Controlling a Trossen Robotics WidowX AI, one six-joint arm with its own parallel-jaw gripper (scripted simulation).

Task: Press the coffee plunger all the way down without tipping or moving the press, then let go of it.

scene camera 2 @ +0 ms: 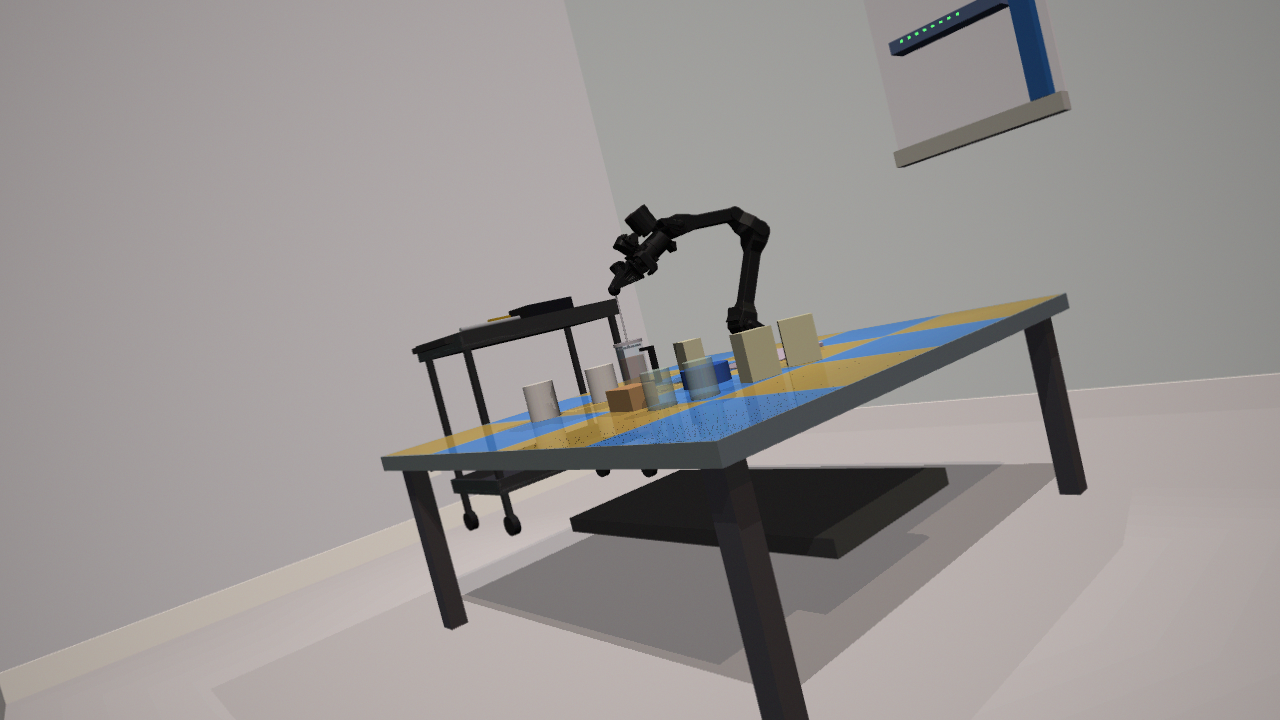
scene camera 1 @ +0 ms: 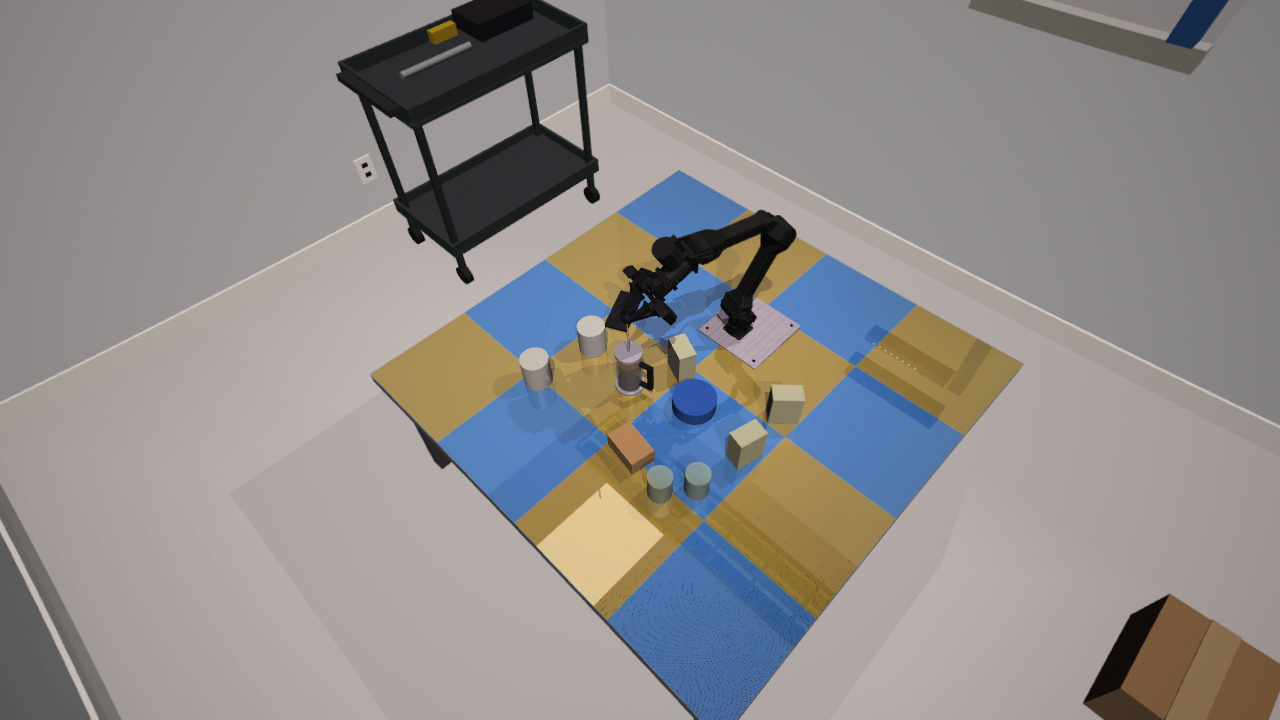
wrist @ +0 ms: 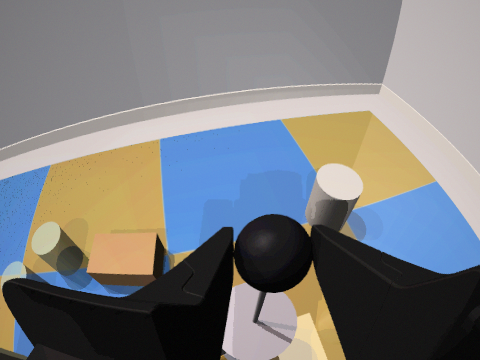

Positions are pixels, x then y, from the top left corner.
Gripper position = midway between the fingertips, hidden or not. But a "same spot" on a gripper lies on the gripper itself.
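You'd find the gripper in scene camera 2 [611, 289]. Scene camera 1 has the gripper too, and so does the wrist view. On the gripper, [scene camera 1: 642, 305] and [wrist: 188, 305] are the same spot.
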